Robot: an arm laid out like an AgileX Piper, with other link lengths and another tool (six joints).
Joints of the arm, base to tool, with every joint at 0 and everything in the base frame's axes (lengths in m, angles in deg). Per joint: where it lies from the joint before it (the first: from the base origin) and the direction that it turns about. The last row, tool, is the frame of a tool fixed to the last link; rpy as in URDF.
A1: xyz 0 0 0.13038 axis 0 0 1
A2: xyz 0 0 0 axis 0 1 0
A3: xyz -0.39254 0 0.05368 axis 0 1 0
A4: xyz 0.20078 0 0.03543 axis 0.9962 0 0.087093
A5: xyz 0 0 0 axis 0 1 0
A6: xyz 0.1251 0 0.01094 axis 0.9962 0 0.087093
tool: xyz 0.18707 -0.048 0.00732 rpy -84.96 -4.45 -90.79
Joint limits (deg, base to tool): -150..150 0..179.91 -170..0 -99.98..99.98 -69.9..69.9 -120..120
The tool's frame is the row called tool.
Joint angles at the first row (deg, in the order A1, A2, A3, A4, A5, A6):
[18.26, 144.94, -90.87, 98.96, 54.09, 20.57]
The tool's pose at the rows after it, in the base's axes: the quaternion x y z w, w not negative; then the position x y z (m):
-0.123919 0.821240 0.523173 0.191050 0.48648 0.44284 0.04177
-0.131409 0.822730 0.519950 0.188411 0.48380 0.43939 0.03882
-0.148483 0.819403 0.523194 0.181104 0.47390 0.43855 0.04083
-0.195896 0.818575 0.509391 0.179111 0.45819 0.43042 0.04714
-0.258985 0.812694 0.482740 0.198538 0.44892 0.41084 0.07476
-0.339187 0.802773 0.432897 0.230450 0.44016 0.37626 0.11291
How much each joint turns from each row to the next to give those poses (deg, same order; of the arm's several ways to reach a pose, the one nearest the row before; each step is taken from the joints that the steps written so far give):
[-0.28, 0.00, -0.01, -1.76, 0.00, -0.30]
[-0.27, 0.00, 0.01, -1.20, 0.21, 0.01]
[-0.12, -0.21, 0.00, -1.78, 1.44, 0.00]
[-0.18, -2.08, 0.00, -5.36, 0.77, -0.01]
[-0.98, -5.13, 0.00, -7.10, 0.56, 0.01]
[-1.63, -7.63, 0.00, -9.70, 0.69, 0.00]

